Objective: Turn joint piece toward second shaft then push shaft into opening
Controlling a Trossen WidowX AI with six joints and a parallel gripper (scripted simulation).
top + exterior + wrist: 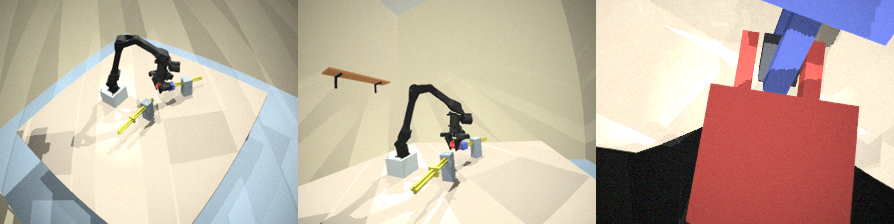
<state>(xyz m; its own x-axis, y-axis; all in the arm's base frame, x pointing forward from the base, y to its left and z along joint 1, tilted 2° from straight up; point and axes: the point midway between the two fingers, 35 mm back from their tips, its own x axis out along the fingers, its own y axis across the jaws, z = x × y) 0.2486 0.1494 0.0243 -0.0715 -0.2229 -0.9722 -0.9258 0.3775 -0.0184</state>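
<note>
My gripper tip is now 3 cm below the red joint piece, 2 cm to the right of it and 1 cm short of it.
</note>
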